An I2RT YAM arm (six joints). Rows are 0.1 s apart.
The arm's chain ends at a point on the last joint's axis. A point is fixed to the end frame.
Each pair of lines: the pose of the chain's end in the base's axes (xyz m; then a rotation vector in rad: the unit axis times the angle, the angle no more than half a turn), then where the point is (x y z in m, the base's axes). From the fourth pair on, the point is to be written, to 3 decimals.
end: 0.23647 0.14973 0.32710 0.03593 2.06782 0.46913
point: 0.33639 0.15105 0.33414
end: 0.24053 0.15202 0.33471 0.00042 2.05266 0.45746
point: 0.34023 0.15527 0.34389
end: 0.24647 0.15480 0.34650 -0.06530 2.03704 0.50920
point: 0.34555 0.16459 0.35754
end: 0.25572 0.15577 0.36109 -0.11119 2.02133 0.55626
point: 0.354 0.170 0.374
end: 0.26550 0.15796 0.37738 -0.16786 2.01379 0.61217
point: 0.363 0.179 0.391
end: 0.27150 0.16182 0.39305 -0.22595 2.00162 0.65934
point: 0.367 0.188 0.408
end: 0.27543 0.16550 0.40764 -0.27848 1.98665 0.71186
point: 0.369 0.197 0.424
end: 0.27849 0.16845 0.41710 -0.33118 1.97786 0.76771
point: 0.370 0.206 0.434
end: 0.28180 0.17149 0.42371 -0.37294 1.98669 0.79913
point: 0.372 0.213 0.439
